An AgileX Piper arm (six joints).
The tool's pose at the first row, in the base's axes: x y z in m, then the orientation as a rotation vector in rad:
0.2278 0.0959 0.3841 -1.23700 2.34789 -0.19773
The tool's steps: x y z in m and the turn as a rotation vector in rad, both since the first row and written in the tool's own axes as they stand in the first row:
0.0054 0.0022 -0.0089 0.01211 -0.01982 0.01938
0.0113 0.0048 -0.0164 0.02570 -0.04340 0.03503
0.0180 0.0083 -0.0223 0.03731 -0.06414 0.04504
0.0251 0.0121 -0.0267 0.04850 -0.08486 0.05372
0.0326 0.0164 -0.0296 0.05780 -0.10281 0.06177
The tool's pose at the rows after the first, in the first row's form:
0.2194 0.0920 0.3893 -1.20466 2.33747 -0.19216
0.2111 0.0881 0.3930 -1.17560 2.32093 -0.18706
0.2025 0.0842 0.3947 -1.15479 2.30431 -0.18344
0.1942 0.0802 0.3948 -1.13585 2.28706 -0.17982
0.1861 0.0764 0.3933 -1.11907 2.27249 -0.17608

